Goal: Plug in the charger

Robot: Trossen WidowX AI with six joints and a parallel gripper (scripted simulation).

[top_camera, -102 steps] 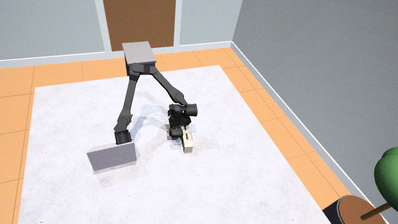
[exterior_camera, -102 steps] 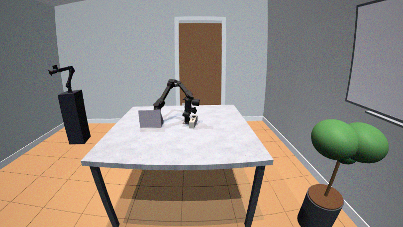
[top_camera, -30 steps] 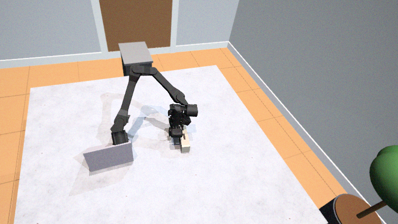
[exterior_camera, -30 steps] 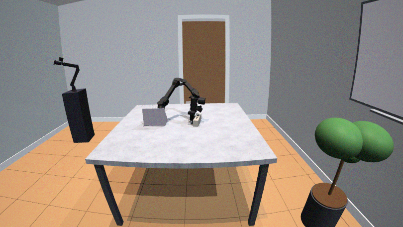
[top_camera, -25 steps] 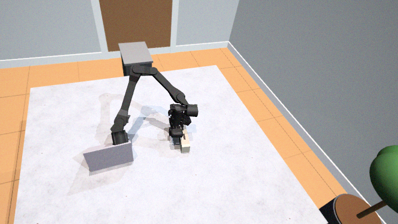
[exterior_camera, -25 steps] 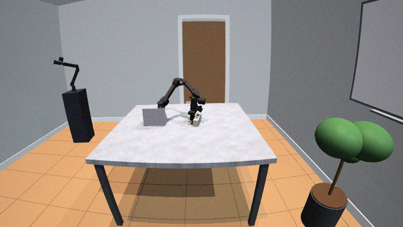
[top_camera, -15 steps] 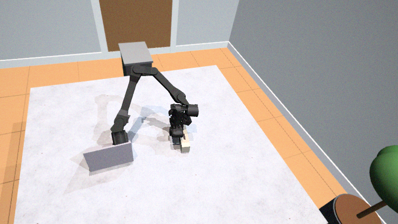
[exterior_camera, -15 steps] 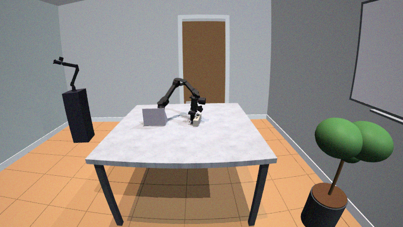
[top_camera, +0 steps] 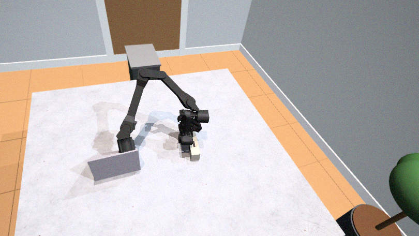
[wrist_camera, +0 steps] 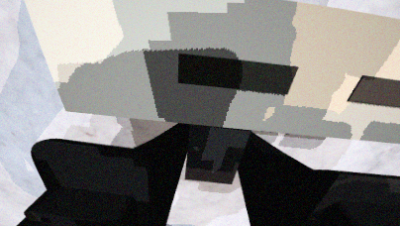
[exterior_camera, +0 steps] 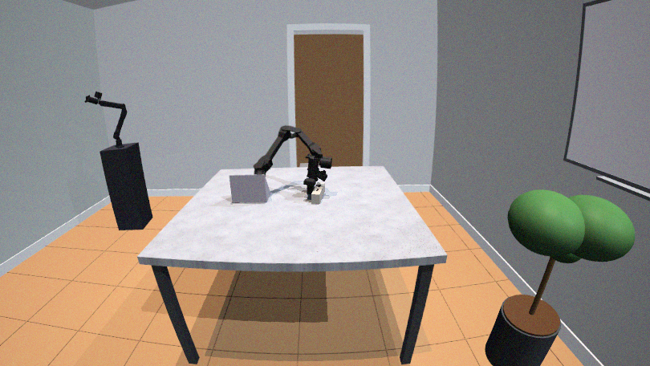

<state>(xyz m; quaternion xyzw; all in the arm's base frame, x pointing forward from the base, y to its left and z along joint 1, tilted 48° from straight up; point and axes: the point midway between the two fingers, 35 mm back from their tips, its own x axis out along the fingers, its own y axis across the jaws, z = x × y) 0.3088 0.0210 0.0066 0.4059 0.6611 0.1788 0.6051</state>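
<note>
Now: gripper tip 2 cm short of the charger, 1 cm to the left of it and 1 cm below it.
</note>
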